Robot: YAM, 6 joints.
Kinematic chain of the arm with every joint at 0, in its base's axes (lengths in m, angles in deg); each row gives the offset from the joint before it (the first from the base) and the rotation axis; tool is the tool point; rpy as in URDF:
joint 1: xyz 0 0 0.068 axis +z
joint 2: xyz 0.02 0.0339 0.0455 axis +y
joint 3: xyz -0.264 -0.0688 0 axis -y
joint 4: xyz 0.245 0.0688 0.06 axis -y
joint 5: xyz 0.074 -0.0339 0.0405 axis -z
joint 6: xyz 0.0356 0 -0.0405 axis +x
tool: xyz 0 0 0 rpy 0 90 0
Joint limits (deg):
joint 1: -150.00..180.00
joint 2: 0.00..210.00
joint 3: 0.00..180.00
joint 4: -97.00..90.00
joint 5: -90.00..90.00
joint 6: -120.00..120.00
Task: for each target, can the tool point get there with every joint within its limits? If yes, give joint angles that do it. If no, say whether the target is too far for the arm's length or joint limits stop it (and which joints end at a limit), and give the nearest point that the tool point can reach.
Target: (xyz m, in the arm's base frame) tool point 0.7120 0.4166 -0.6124
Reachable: no: too far | nearest point 0.4321 0.2528 -0.2782 | short by 0.466 m
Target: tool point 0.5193 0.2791 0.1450
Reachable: yes | joints 29.07 152.50 113.45 48.24 13.65 74.71
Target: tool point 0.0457 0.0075 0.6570
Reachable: yes | joints 31.73 61.43 102.73 46.20 29.71 11.64
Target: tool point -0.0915 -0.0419 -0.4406
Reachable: no: joint limits stop it (at a limit: joint 1, joint 2) | nearest point -0.1128 -0.0619 -0.3597 | short by 0.086 m
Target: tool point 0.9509 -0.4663 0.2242
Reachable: no: too far | nearest point 0.5767 -0.2828 0.1798 | short by 0.419 m
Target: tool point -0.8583 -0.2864 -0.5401
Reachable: no: too far | nearest point -0.4626 -0.2530 -0.2462 | short by 0.494 m
